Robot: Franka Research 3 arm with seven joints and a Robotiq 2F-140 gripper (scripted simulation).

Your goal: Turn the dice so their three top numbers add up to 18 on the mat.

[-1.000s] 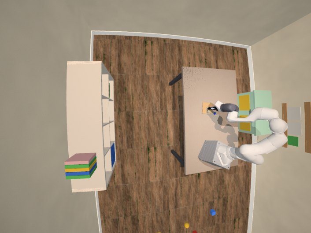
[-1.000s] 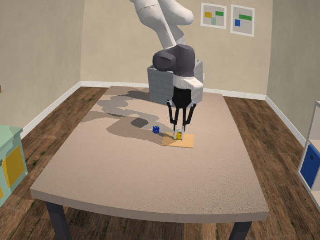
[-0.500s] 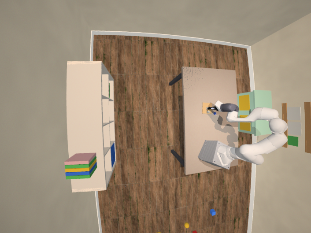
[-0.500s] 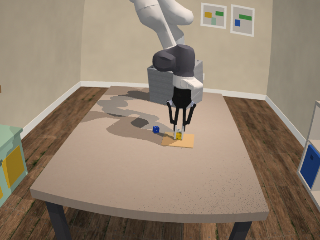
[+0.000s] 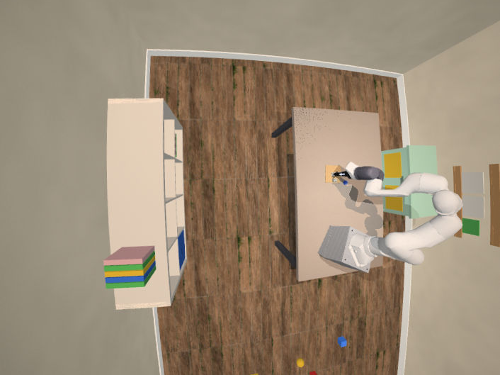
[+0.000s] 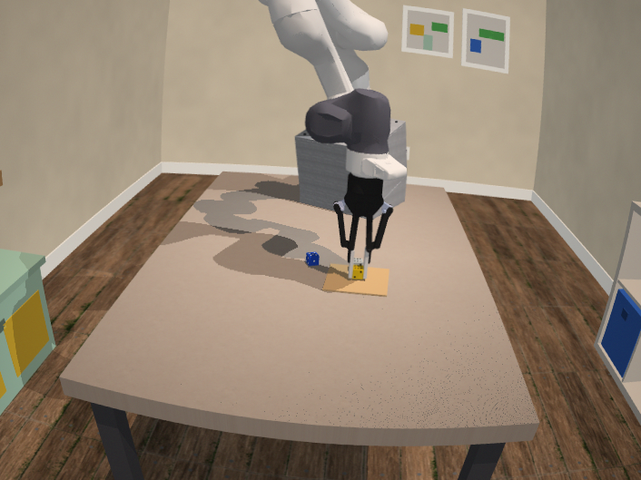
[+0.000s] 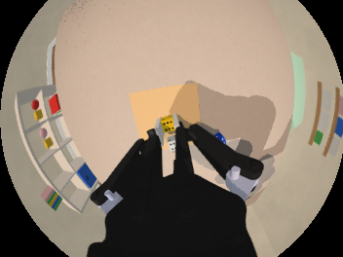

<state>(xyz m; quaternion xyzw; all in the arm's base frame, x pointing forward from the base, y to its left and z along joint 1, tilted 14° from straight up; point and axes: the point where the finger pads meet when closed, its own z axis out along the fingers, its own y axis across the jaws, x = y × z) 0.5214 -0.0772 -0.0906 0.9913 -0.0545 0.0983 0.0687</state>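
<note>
Now: hand 2 cm above the yellow die. Also, from my hand: blue die 9 cm to the right, 9 cm behind, 3 cm below; white die 5 cm behind, 3 cm below, 1 cm to the left; mat 4 cm below.
</note>
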